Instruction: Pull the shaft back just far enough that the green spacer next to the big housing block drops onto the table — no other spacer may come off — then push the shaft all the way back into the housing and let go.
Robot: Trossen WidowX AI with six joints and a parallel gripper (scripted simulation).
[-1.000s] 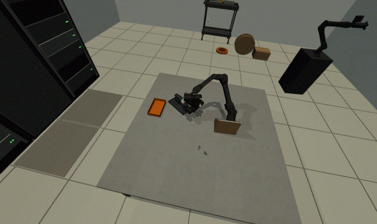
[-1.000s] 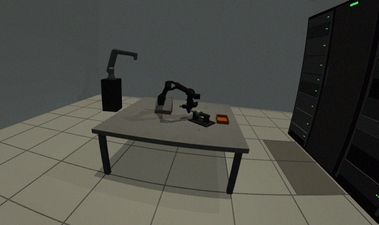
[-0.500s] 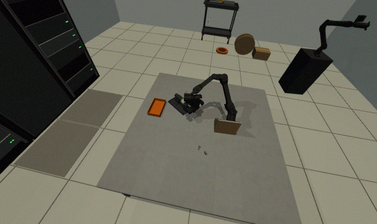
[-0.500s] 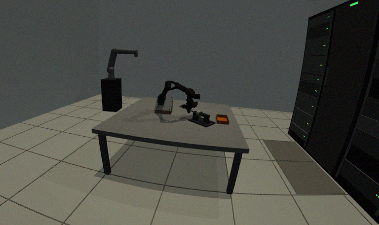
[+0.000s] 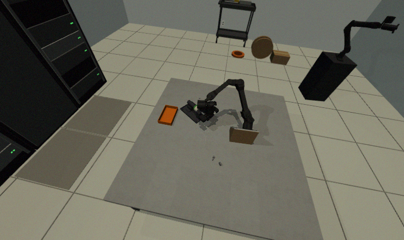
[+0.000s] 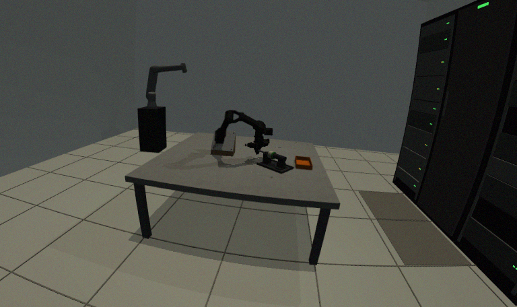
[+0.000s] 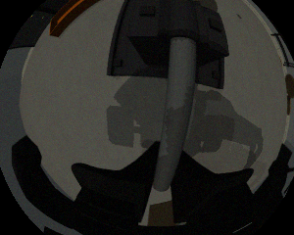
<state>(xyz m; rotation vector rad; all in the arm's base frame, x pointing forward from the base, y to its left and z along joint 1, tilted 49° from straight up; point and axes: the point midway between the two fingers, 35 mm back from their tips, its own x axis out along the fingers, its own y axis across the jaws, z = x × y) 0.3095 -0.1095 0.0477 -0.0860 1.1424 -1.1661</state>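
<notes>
Right now my gripper tip is 60 mm short of the grey shaft, 50 mm to the left of it and 30 mm below it. Round my gripper tip: pale spacer: 90 mm ahead, 80 mm to the right, 30 mm above; then orange tray: 360 mm ahead, 50 mm to the right, 40 mm below.
</notes>
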